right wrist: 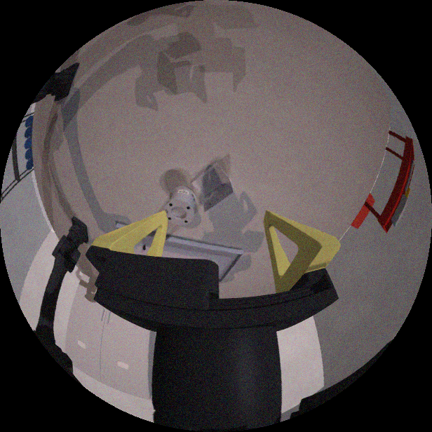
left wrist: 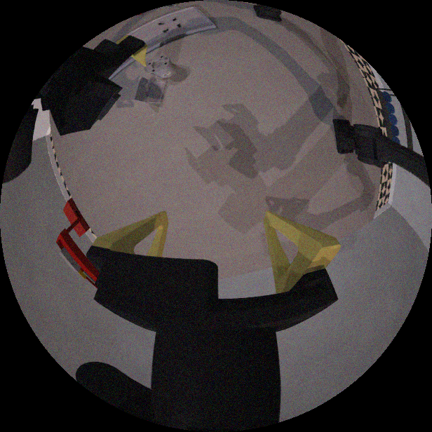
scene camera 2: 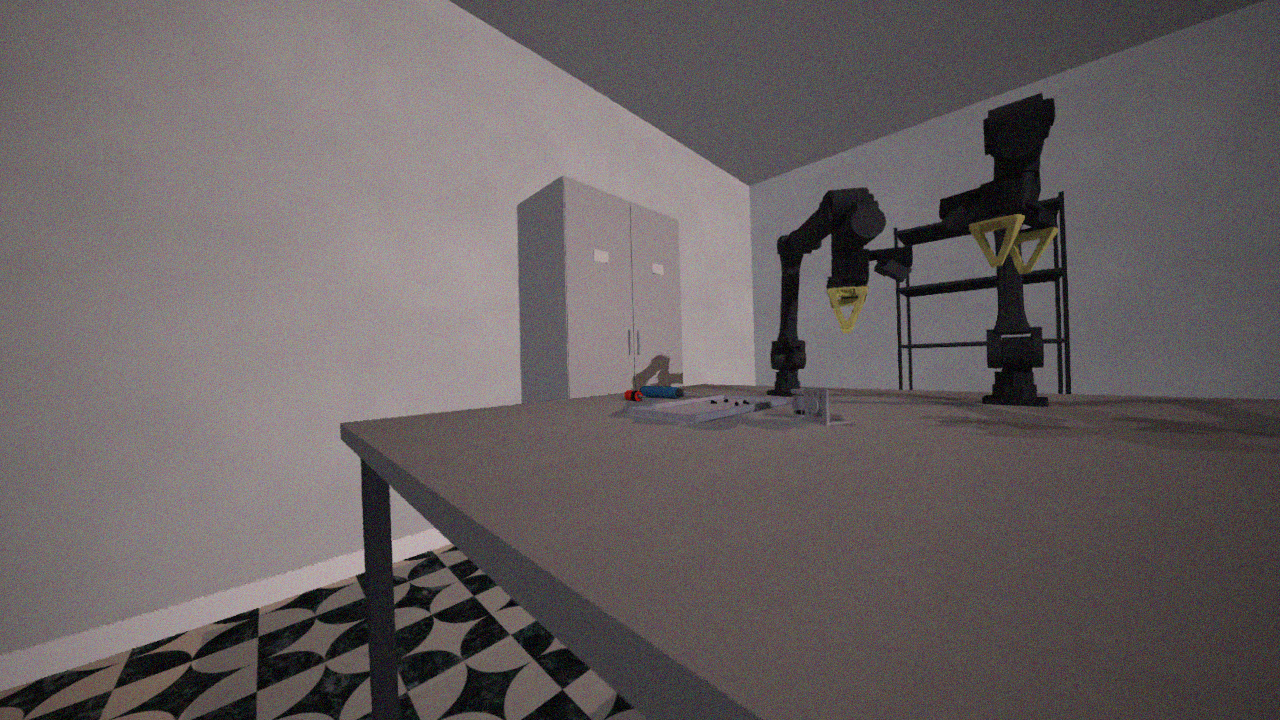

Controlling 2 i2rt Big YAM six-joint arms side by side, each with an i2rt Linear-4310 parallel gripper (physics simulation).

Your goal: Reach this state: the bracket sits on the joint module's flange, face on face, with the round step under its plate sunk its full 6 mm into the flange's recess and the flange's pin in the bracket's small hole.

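Places are measured from the left arm's base along level axes (x ahead, y left, z up), in metres.
Pixels of known places: left gripper, between the fingertips: (scene camera 2: 1010,270); right gripper, between the fingertips: (scene camera 2: 847,331); left arm's base, origin of its link: (scene camera 2: 1014,403); right arm's base, origin of its link: (scene camera 2: 787,395).
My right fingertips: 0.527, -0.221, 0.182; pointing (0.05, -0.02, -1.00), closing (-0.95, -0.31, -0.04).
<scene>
For each thing: its top centre in the pictures, then the offset to it from my right fingertips, as dx, dy, dz.
- light grey round joint module, centre of its top: (scene camera 2: 805,387) -0.040, -0.103, -0.118
- bracket, centre of its top: (scene camera 2: 824,387) +0.012, -0.043, -0.112
- pale tray, centre of its top: (scene camera 2: 712,402) -0.027, -0.353, -0.166
- blue cylinder, centre of its top: (scene camera 2: 667,386) -0.168, -0.648, -0.141
- small red object, centre of its top: (scene camera 2: 636,390) -0.045, -0.675, -0.148
The light grey round joint module (scene camera 2: 799,400) (left wrist: 161,68) (right wrist: 181,206) stands on the table; in the right wrist view its flange face with dark holes shows. The bracket (scene camera 2: 818,407) (left wrist: 149,91) (right wrist: 216,186) rests on the table right beside it, off the flange, with one plate upright and another low; its round step cannot be made out. My right gripper (scene camera 2: 847,329) (right wrist: 215,215) is open and empty, above and off to one side of both parts. My left gripper (scene camera 2: 1011,268) (left wrist: 215,216) is open and empty, high above the table and farther from them.
A pale tray (scene camera 2: 693,417) (left wrist: 207,19) (right wrist: 205,243) with small dark pieces lies beside the joint module. A blue cylinder (scene camera 2: 662,392) and a small red object (scene camera 2: 632,394) lie behind it. A red frame (right wrist: 408,160) stands beyond the table edge. A cabinet (scene camera 2: 595,304) stands behind.
</scene>
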